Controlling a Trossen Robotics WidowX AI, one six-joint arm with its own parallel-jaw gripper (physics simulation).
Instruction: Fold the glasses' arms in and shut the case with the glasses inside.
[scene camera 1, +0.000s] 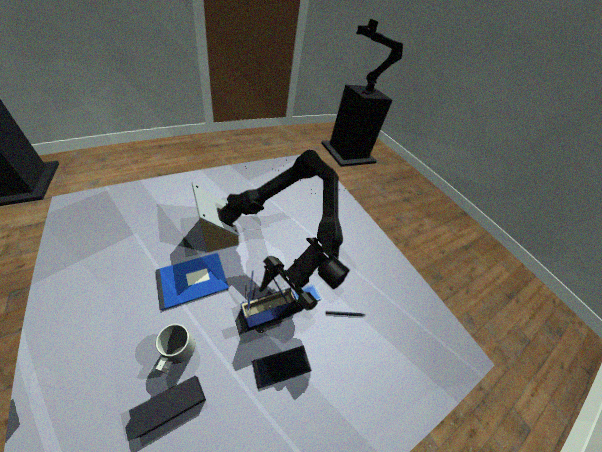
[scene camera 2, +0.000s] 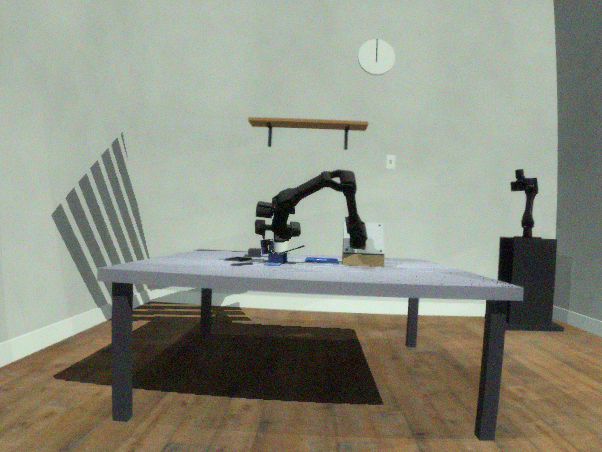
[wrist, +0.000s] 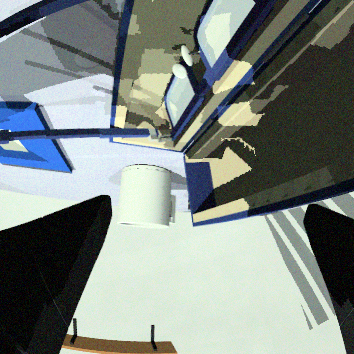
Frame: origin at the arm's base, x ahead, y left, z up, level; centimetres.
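Where they show: gripper, between the fingertips: (scene camera 1: 269, 303) (wrist: 213, 211); arm's base, origin of its link: (scene camera 1: 224, 217) (scene camera 2: 358, 242).
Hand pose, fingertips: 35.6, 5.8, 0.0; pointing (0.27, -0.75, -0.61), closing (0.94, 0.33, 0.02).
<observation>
Each offset is from my fingertips to the top centre of the thing, as dx, dy, dz. "spot": to the spot under its first point.
The glasses case (scene camera 1: 270, 317) (scene camera 2: 276, 258) (wrist: 116, 75) stands open on the table, blue outside and cream inside. Its lid @(+2.6, +1.0, +0.1) (scene camera 2: 267, 246) (wrist: 300, 120) stands up, at the right in the wrist view. The glasses @(spot: -1.0, +3.1, -7.1) (wrist: 220, 32) sit in the case, lenses upright. One glasses arm (scene camera 1: 252, 282) (scene camera 2: 298, 247) (wrist: 75, 133) sticks out past the case's rim. The other arm (wrist: 55, 12) crosses the wrist view's top left corner, also unfolded. My gripper (scene camera 1: 281, 296) (scene camera 2: 278, 240) (wrist: 213, 211) is open and empty, close over the case; the fingers partly hide the case in scene camera 1.
A blue flat object @(-19.3, -20.6, -8.8) (scene camera 1: 170, 295) (scene camera 2: 321, 260) (wrist: 30, 115) and a white mug @(spot: +4.6, -23.9, -2.7) (scene camera 1: 185, 350) (scene camera 2: 281, 246) (wrist: 145, 195) stand beyond the case. A black phone-like slab @(+15.3, -0.8, -8.8) (scene camera 1: 282, 367), a dark box @(+14.8, -30.3, -6.1) (scene camera 1: 167, 410), a pen @(+8.1, +24.5, -8.7) (scene camera 1: 345, 314) and a small blue piece @(-2.2, +14.4, -9.1) (scene camera 1: 312, 293) lie around it.
</observation>
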